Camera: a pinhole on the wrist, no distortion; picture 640 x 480 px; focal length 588.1 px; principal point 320.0 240.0 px. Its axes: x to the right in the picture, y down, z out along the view. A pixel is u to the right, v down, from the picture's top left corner.
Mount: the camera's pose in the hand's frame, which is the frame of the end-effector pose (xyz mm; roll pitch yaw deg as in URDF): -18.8 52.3 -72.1 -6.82 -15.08 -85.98
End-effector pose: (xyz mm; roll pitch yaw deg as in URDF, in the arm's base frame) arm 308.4 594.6 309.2 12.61 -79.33 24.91
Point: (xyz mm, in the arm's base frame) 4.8 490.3 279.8
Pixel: 393.8 60.4
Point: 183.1 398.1 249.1
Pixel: outside the picture
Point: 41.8 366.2 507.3
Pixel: 578.6 369.8
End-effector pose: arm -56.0 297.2 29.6 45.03 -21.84 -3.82
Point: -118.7 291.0 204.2
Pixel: 287.6 251.9
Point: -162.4 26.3 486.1
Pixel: 407.7 280.6
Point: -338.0 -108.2 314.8
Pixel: 580.1 45.7
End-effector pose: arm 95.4 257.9 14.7 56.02 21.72 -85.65
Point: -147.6 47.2 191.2
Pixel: 489.9 357.6
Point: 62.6 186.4 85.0
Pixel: 481.8 387.4
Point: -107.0 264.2 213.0
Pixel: 510.5 25.4
